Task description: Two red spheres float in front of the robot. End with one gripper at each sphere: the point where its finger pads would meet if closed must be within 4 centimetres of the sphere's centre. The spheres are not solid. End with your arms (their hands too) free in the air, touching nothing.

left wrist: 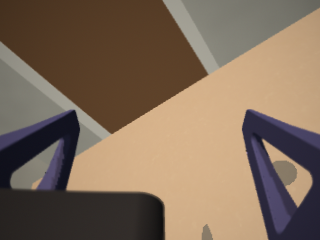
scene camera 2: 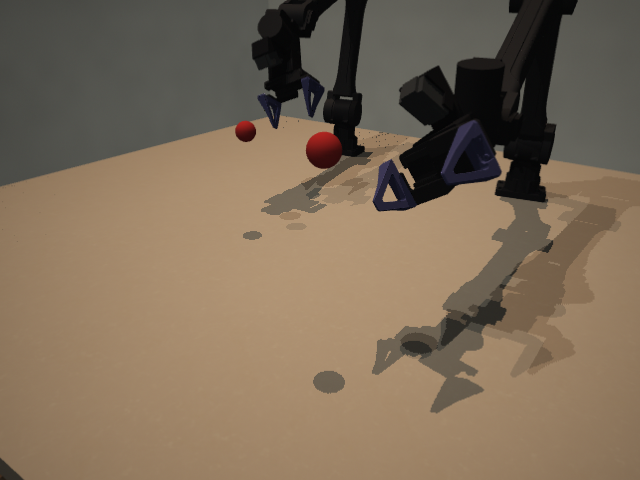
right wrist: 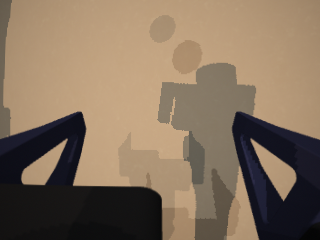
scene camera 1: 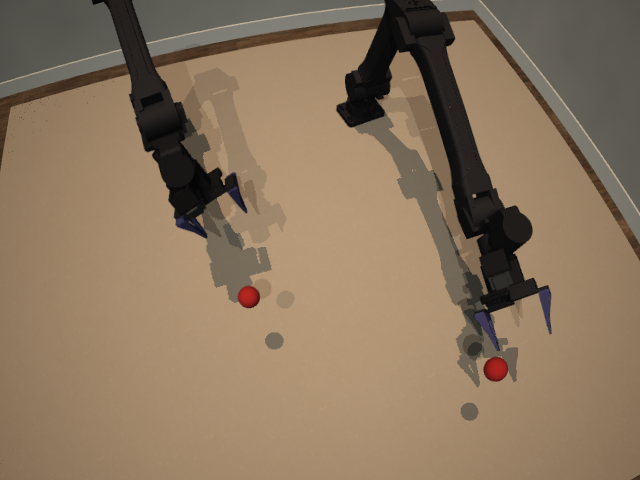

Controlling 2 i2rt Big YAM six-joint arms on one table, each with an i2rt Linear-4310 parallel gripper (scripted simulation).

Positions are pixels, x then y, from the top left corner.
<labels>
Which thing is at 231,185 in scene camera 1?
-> My right gripper.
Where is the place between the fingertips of my left gripper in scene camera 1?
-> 524,342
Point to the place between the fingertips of my left gripper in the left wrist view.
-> At 160,119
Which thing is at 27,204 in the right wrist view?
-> My right gripper.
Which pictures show my right gripper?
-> Scene camera 2, the right wrist view and scene camera 1 only.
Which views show my left gripper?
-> The left wrist view, scene camera 2 and scene camera 1 only.
</labels>
